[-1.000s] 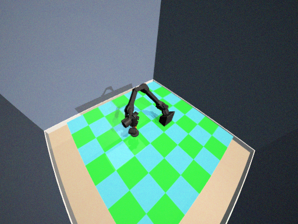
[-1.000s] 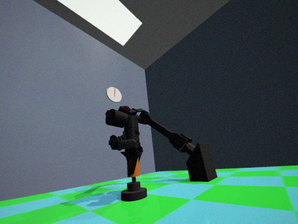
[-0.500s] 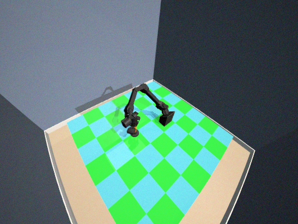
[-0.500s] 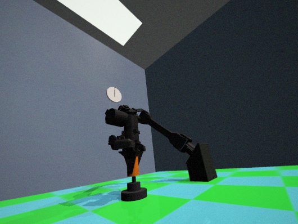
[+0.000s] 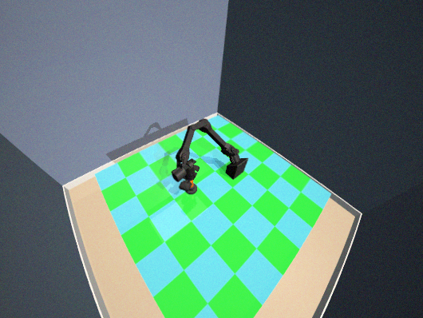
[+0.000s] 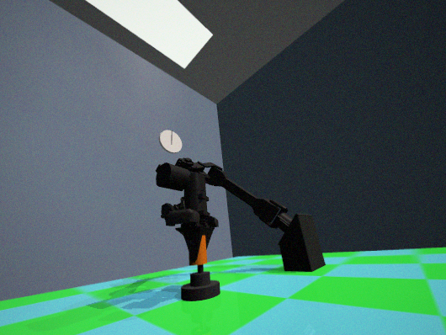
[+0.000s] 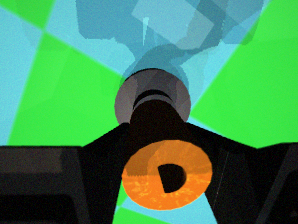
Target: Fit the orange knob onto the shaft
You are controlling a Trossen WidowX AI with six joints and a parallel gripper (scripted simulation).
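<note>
The pedestal lies 4 cm below my gripper tip. Round my gripper tip: orange knob: 2 cm above.
</note>
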